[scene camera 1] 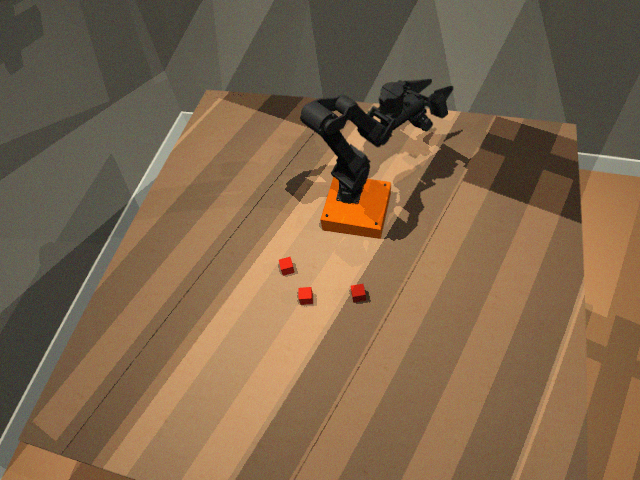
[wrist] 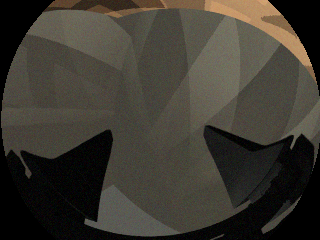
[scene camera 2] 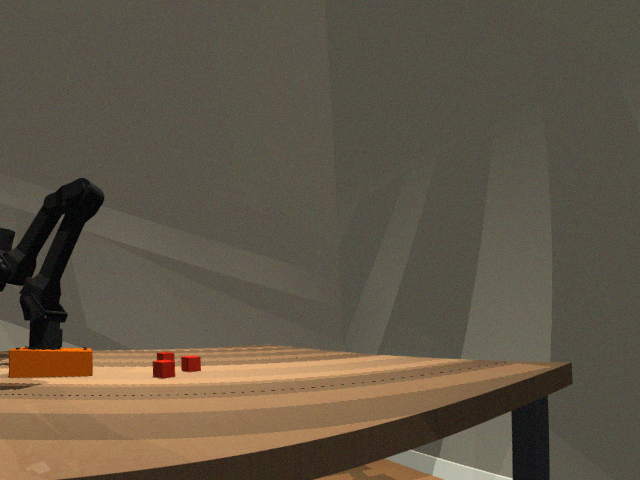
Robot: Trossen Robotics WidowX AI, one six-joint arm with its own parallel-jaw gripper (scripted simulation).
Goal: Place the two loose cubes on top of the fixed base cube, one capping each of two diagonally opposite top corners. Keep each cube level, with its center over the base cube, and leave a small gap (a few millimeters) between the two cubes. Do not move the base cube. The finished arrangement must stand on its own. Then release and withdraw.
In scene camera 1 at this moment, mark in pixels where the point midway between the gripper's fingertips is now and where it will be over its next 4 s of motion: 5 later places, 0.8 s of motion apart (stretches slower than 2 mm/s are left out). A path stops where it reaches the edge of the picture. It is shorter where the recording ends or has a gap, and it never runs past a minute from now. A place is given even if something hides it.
My gripper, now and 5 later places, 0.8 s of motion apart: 441, 83; 485, 132; 490, 217; 422, 282; 329, 283; 280, 245
